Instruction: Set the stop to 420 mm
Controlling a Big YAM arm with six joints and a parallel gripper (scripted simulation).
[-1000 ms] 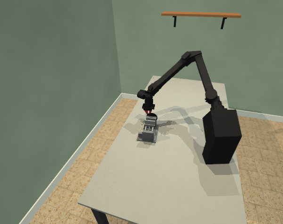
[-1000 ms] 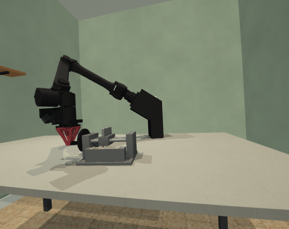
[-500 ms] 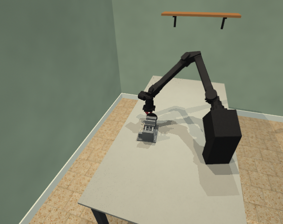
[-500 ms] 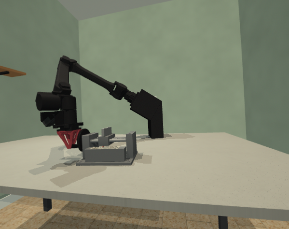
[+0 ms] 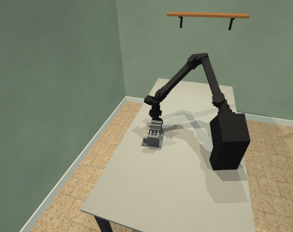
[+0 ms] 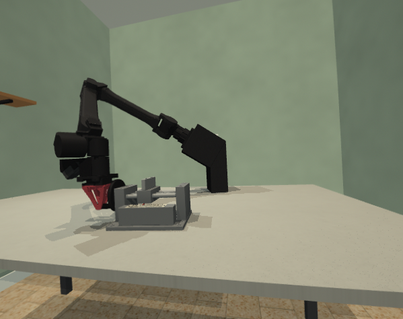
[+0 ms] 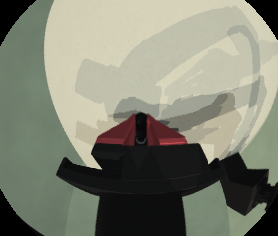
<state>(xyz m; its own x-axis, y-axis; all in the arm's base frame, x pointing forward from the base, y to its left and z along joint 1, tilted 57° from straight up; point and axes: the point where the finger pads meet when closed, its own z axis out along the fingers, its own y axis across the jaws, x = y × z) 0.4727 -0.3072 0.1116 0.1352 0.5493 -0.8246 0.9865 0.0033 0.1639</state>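
The sliding stop block is 14 cm to the left of my hand, 4 cm above it and 1 cm ahead of it.
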